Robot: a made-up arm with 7 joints. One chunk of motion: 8 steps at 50 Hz.
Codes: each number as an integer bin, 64 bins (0 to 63) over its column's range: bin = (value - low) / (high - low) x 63, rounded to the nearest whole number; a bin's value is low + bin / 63 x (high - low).
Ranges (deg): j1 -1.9..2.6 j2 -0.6..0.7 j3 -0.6..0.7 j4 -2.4..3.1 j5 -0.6..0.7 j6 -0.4..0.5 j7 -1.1..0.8
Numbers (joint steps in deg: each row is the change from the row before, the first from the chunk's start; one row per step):
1: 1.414 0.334 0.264 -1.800 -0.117 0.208 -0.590
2: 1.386 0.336 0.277 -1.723 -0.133 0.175 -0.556
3: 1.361 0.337 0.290 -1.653 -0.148 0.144 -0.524
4: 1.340 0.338 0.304 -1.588 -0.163 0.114 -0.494
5: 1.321 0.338 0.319 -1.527 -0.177 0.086 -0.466
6: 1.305 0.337 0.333 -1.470 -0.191 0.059 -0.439
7: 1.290 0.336 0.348 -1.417 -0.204 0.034 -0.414
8: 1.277 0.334 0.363 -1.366 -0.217 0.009 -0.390
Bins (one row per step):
1: 46 45 42 7 23 43 17
2: 46 45 43 8 23 40 18
3: 46 45 43 9 22 38 19
4: 45 45 44 9 21 36 20
5: 45 45 45 10 20 34 21
6: 45 45 45 11 20 32 22
7: 45 45 46 11 19 30 23
8: 44 45 47 12 19 29 24

